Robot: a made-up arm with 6 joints.
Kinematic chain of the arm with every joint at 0, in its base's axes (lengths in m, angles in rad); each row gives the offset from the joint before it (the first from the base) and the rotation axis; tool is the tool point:
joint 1: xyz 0 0 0.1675 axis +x
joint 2: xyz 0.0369 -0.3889 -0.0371 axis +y
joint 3: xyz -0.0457 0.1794 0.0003 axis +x
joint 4: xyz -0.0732 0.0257 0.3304 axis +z
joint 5: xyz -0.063 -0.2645 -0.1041 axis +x
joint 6: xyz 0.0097 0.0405 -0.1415 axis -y
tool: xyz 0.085 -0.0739 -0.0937
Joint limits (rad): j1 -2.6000..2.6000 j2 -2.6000..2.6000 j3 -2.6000..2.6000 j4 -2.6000..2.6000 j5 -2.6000..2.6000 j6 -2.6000..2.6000
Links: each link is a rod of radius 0.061 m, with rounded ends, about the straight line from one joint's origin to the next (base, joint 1, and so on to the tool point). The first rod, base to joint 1, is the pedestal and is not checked.
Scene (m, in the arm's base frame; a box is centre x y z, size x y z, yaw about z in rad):
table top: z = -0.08
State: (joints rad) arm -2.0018 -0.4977 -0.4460 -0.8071 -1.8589 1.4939
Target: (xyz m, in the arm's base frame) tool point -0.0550 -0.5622 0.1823
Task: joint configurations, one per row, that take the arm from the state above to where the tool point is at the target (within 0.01 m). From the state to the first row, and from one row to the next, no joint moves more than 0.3 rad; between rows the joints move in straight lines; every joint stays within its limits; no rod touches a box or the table.
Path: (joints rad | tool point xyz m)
1: -1.8990 -0.7682 -0.5104 -0.9520 -1.8217 1.4291 | -0.4544 0.0462 0.4190
2: -1.7962 -1.0386 -0.5748 -1.0969 -1.7845 1.3643 | -0.4428 -0.1554 0.4161
3: -1.6934 -1.3091 -0.6392 -1.2417 -1.7473 1.2995 | -0.3668 -0.3449 0.3707
4: -1.5906 -1.5796 -0.7036 -1.3866 -1.7102 1.2348 | -0.2321 -0.4897 0.2874
5: -1.4878 -1.8500 -0.7680 -1.5315 -1.6730 1.1700 | -0.0550 -0.5622 0.1823

